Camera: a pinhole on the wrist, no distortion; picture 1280 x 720 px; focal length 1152.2 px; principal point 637.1 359.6 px. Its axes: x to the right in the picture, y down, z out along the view. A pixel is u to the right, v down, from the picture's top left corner.
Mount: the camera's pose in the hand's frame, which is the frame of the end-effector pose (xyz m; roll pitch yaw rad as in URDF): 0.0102 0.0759 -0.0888 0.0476 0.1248 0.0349
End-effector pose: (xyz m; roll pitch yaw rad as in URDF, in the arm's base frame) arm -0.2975 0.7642 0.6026 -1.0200 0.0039 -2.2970
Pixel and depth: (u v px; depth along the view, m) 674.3 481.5 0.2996
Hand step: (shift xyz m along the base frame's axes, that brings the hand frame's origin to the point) 0.1323 -0.1933 0.0280
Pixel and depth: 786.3 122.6 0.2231
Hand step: 0.0436 -0.1302 0.0477
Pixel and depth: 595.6 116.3 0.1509
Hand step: 0.0364 -0.0654 -0.0006
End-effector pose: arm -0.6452 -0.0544 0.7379 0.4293 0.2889 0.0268
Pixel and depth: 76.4 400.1 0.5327
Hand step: -0.0393 -0.1408 0.4880
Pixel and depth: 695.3 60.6 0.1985
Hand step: 0.0744 -0.0266 0.0841
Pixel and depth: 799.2 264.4 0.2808
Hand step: 0.1353 -0.0346 0.1523
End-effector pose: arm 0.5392 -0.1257 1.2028 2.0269 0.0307 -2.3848
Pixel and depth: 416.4 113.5 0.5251
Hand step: -0.2315 0.2856 -0.2485
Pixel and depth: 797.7 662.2 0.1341
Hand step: -0.0929 0.0301 0.0745
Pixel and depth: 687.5 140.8 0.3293
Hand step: -0.1904 0.1075 -0.1048
